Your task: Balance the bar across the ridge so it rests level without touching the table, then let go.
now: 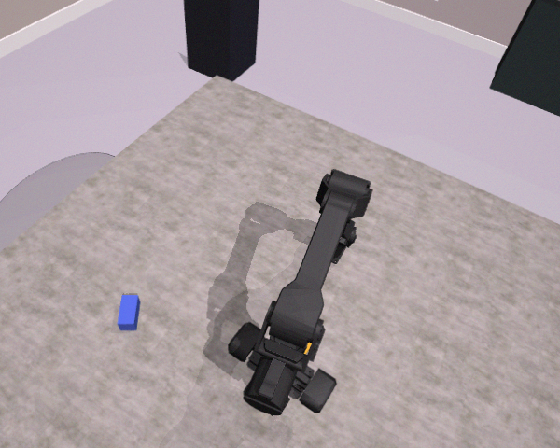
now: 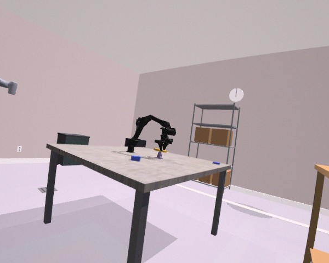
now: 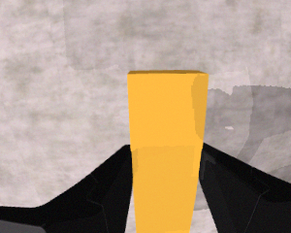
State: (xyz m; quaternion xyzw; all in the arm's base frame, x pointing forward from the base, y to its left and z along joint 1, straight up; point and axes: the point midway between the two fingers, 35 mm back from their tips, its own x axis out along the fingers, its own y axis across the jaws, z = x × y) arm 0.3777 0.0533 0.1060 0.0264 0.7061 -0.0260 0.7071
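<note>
Right now my gripper tip is 30 mm past the orange bar.
</note>
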